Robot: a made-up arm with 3 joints. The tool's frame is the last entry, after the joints. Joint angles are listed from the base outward. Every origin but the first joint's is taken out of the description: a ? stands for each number. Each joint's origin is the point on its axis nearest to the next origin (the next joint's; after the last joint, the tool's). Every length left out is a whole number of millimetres.
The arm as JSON. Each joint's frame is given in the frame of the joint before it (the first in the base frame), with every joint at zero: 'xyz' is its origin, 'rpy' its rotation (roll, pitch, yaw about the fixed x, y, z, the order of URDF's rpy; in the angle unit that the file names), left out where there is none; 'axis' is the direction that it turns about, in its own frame. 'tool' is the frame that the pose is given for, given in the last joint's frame.
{
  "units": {
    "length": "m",
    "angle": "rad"
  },
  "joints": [
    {
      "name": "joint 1",
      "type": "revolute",
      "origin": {
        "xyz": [
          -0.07,
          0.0,
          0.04
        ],
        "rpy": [
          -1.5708,
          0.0,
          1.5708
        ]
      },
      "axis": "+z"
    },
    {
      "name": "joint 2",
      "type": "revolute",
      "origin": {
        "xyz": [
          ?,
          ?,
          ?
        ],
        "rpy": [
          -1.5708,
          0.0,
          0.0
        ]
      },
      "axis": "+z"
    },
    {
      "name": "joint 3",
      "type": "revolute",
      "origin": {
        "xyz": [
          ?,
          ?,
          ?
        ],
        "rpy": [
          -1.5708,
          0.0,
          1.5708
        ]
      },
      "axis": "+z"
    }
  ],
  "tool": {
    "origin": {
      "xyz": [
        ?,
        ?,
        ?
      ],
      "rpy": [
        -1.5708,
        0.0,
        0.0
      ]
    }
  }
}
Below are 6 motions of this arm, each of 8 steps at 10 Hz.
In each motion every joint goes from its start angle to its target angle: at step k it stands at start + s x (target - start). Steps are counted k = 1, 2, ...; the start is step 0. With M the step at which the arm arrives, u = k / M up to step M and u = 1 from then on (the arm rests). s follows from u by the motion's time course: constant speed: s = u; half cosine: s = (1 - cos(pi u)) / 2; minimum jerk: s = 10 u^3 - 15 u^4 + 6 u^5.
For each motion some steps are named. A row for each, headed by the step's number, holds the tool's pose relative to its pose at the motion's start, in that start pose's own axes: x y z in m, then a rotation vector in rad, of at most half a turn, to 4 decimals.
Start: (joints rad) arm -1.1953 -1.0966 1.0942
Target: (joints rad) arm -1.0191 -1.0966 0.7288
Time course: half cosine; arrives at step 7
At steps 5, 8:
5: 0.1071 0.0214 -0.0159 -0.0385 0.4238 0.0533
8: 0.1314 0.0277 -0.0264 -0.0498 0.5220 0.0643

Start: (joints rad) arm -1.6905 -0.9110 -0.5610
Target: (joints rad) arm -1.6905 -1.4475 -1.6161
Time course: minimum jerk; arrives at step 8
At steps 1, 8:
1: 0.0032 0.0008 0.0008 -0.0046 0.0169 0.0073
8: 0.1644 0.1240 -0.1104 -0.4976 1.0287 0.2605

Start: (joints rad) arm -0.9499 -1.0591 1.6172
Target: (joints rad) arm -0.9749 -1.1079 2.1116
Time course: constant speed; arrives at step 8
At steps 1, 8:
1: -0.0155 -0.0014 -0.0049 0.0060 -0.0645 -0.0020
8: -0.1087 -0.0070 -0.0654 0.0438 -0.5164 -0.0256

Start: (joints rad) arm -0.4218 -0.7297 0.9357
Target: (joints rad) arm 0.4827 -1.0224 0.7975
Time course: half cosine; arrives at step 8
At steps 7, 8:
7: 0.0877 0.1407 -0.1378 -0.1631 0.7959 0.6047
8: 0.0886 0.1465 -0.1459 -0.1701 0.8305 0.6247

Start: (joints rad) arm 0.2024 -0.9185 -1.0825
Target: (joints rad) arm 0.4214 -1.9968 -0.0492
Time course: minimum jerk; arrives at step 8
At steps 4, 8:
4: -0.1213 0.0546 -0.1278 -0.4262 -0.4012 0.3376
8: -0.1911 -0.0584 -0.2170 -0.6103 -0.7025 0.9114

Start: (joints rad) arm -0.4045 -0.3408 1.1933
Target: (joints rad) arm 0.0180 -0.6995 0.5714
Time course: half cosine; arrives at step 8
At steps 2, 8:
2: 0.0183 0.0016 0.0080 0.0242 0.1132 0.0743
8: 0.1325 0.0699 -0.0165 0.0397 0.8191 0.5230

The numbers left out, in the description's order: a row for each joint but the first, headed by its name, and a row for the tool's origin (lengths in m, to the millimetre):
joint 2: 0.01 -0.21 0.0
joint 3: 0.15 0.03 0.0
tool: -0.09 0.25 0.0

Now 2 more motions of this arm.
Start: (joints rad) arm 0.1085 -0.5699 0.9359
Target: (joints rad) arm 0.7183 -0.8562 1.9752
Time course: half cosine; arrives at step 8
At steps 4, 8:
4: -0.1081 0.0046 -0.0818 0.0427 -0.3336 0.2805
8: -0.1829 -0.0362 -0.1783 0.2244 -0.6138 0.4962

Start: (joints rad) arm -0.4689 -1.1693 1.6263
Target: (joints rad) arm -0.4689 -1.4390 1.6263
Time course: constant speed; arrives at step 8
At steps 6, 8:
6: 0.0014 -0.0462 0.0257 0.2020 0.0000 -0.0112
8: 0.0018 -0.0626 0.0322 0.2693 0.0000 -0.0150

